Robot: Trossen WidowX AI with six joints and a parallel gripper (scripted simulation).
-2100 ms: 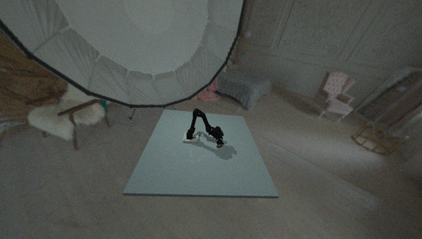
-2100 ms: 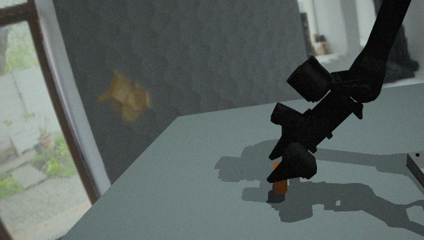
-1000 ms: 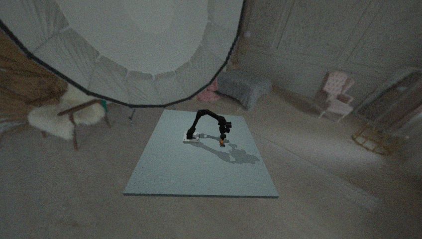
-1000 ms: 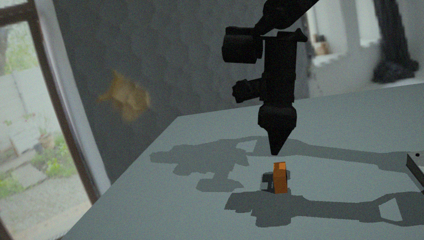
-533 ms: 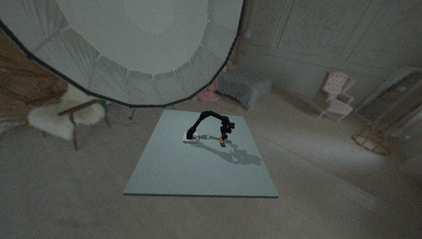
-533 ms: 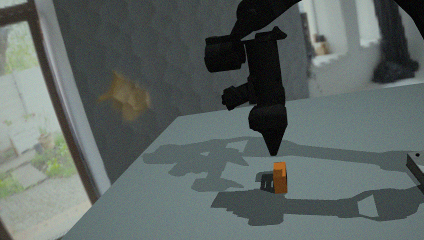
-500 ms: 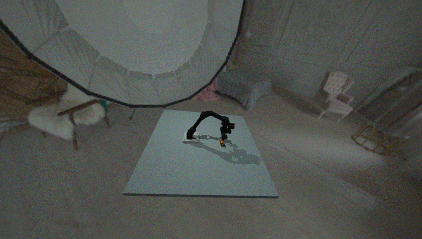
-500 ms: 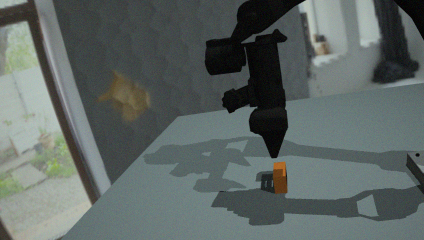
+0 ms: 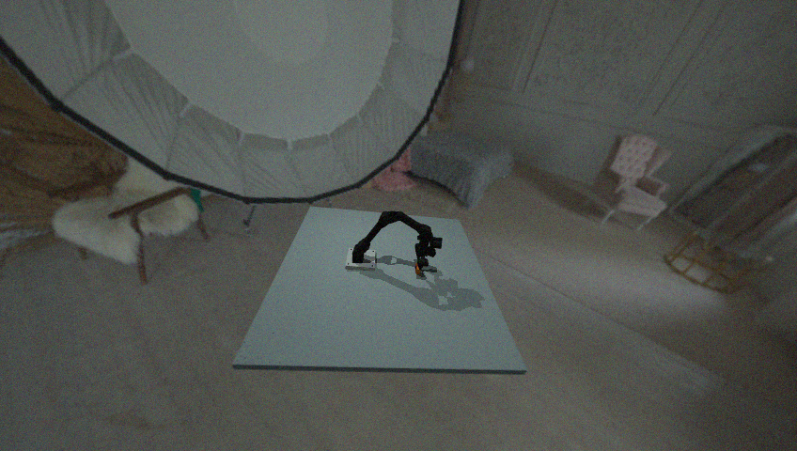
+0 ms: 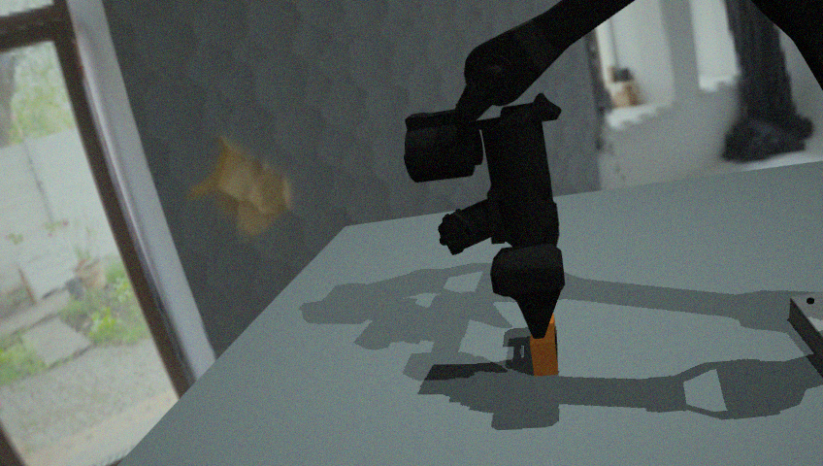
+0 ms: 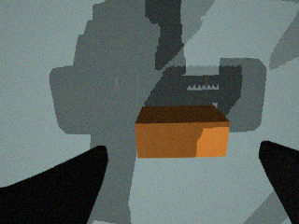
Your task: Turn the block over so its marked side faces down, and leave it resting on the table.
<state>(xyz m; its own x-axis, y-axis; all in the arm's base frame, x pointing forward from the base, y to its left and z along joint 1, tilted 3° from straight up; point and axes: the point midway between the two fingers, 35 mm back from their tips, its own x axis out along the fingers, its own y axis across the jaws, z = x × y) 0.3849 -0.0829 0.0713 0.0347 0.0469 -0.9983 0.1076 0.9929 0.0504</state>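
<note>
Now: gripper tip 10 mm past the orange block and 40 mm above it.
</note>
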